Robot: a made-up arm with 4 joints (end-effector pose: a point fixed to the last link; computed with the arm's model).
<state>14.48 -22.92 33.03 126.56</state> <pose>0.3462 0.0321 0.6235 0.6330 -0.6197 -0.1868 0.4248</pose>
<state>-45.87 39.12 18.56 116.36</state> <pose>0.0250 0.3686 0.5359 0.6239 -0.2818 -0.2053 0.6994</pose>
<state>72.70 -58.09 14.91 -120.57</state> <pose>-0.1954 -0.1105 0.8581 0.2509 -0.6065 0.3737 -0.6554</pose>
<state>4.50 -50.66 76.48 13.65</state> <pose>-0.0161 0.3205 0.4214 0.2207 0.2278 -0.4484 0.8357</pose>
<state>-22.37 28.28 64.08 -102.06</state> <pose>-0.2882 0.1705 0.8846 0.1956 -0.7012 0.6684 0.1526</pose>
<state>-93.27 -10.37 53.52 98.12</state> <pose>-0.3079 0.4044 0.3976 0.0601 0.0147 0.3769 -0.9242</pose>
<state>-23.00 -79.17 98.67 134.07</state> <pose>0.4838 0.1013 0.4814 0.2016 -0.6829 -0.1230 0.6913</pose>
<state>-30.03 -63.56 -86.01 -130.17</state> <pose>-0.0299 -0.0282 0.9963 0.6967 0.1122 -0.6314 -0.3215</pose>
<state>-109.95 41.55 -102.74 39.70</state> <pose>-0.4324 0.2957 1.4414 0.3571 0.0506 0.9052 -0.2248</pose>
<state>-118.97 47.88 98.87 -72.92</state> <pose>-0.3310 -0.0481 1.0576 0.3900 0.9191 0.0348 -0.0450</pose>
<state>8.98 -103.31 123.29 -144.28</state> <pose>0.2209 -0.2708 0.8714 0.0976 -0.9340 0.3402 -0.0483</pose>
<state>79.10 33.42 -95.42 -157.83</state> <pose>-0.2836 0.1627 1.2039 0.0360 0.4822 -0.2458 0.8401</pose>
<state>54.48 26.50 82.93 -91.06</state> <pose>-0.0858 0.3129 0.9229 0.1439 -0.1483 0.9687 0.1375</pose>
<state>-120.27 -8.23 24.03 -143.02</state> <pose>-0.0715 0.2943 0.7608 0.3851 -0.6075 -0.4816 0.5007</pose>
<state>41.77 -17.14 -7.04 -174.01</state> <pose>-0.0011 -0.1910 0.9432 0.5793 -0.7353 0.1287 -0.3275</pose>
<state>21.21 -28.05 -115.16 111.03</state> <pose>-0.5283 0.3082 1.2658 0.2431 0.6899 0.6104 0.3040</pose>
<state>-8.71 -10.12 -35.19 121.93</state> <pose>0.2449 0.2105 1.2196 0.4005 -0.6754 -0.5977 0.1619</pose>
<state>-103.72 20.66 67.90 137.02</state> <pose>-0.2502 0.0300 0.3898 0.0309 -0.2730 -0.0497 0.9602</pose>
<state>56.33 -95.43 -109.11 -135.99</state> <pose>-0.3343 -0.0568 0.9911 0.2317 -0.1695 -0.8455 -0.4503</pose>
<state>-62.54 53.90 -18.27 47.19</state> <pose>-0.0413 0.6212 0.8380 0.2632 0.0352 -0.6226 0.7361</pose>
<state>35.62 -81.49 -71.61 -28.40</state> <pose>-0.0733 0.2484 0.7294 0.7604 0.2441 -0.0739 -0.5973</pose>
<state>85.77 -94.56 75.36 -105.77</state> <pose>-0.2897 -0.1620 0.8307 0.0820 0.5849 -0.6264 0.5086</pose>
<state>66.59 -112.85 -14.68 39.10</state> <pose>0.2321 0.2126 0.7526 0.3581 0.4703 0.1736 -0.7876</pose>
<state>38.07 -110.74 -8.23 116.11</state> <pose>0.1959 0.3603 1.0945 0.1982 0.7716 0.5258 -0.2980</pose>
